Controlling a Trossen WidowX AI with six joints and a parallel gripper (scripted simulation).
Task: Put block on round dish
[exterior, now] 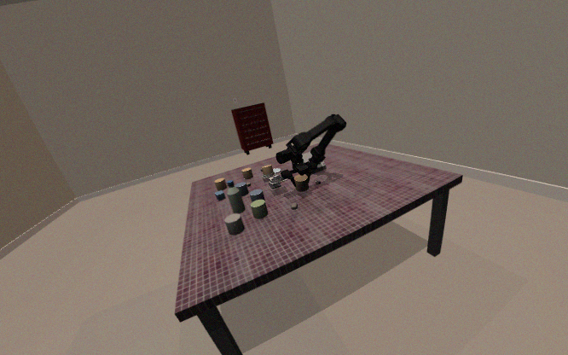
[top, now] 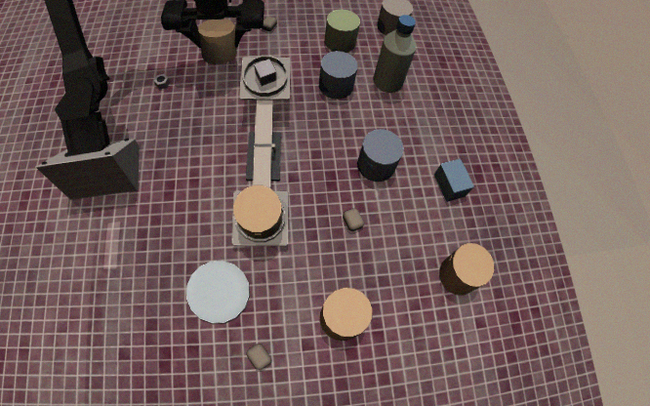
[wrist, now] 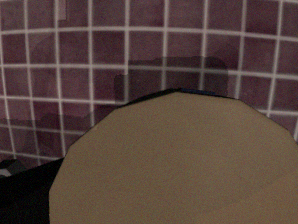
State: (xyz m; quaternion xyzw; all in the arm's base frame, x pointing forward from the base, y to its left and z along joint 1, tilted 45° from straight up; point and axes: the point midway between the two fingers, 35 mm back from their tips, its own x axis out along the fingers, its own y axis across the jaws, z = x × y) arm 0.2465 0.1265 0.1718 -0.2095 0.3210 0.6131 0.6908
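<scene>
The grey block is 12 cm to the right of my gripper tip, 8 cm ahead of it and 4 cm above it. Round my gripper tip: green cylinder: 26 cm ahead, 4 cm to the left, 1 cm below; nut: 13 cm behind, 4 cm below, 3 cm to the right; bottle: 34 cm ahead, 11 cm to the right, 6 cm above.
</scene>
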